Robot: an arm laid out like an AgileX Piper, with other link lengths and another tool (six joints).
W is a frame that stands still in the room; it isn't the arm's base.
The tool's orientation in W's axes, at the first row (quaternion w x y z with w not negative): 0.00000, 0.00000, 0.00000, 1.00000
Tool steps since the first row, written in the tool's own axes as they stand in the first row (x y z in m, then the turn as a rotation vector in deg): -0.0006, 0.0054, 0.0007, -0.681, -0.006, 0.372; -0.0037, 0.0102, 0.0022, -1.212, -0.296, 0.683; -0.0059, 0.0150, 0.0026, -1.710, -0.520, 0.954; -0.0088, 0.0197, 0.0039, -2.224, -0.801, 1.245; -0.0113, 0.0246, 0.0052, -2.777, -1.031, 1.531; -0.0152, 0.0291, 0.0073, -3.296, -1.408, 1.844
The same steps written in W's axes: 0.0006, -0.0054, 0.0007, 0.681, 0.006, 0.372; 0.0037, -0.0102, 0.0022, 1.212, 0.296, 0.683; 0.0059, -0.0150, 0.0026, 1.710, 0.520, 0.954; 0.0088, -0.0197, 0.0039, 2.224, 0.801, 1.245; 0.0113, -0.0246, 0.0052, 2.777, 1.031, 1.531; 0.0152, -0.0291, 0.0073, 3.296, 1.408, 1.844
